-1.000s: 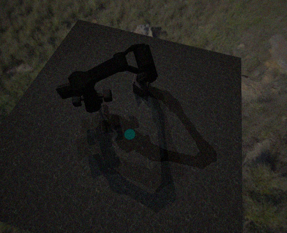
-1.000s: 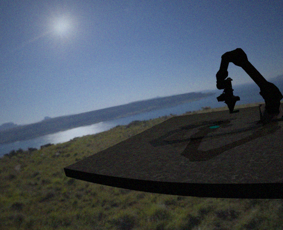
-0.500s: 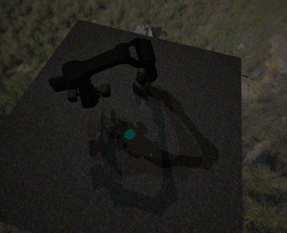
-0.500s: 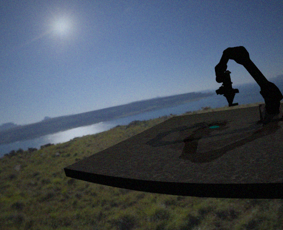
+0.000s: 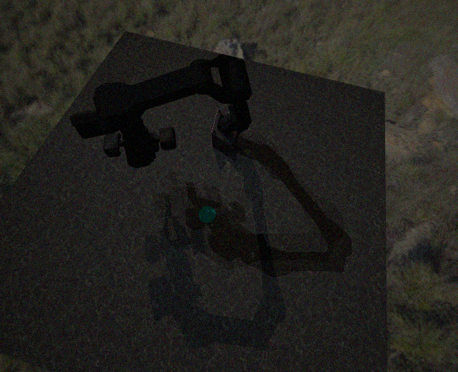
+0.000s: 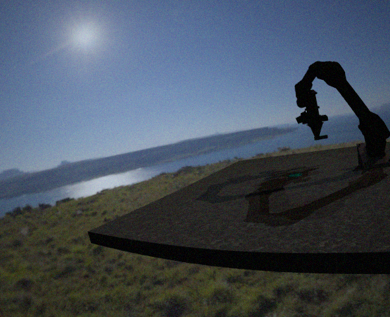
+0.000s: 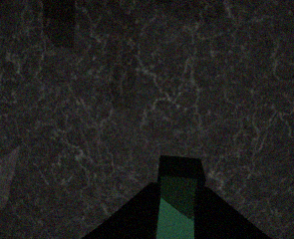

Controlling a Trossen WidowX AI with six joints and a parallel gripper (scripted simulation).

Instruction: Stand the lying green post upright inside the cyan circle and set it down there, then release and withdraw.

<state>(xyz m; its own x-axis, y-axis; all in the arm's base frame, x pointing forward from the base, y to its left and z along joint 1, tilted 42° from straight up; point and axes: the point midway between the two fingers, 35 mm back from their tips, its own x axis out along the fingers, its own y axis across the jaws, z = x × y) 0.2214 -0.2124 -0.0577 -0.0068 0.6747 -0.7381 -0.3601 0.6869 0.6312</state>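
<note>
Right now the cyan circle is 12 cm ahead of my gripper tip, 20 cm to the left of it and 12 cm below it. From my gripper tip the other things lie so: green post 2 cm behind, 1 cm to the right.
</note>
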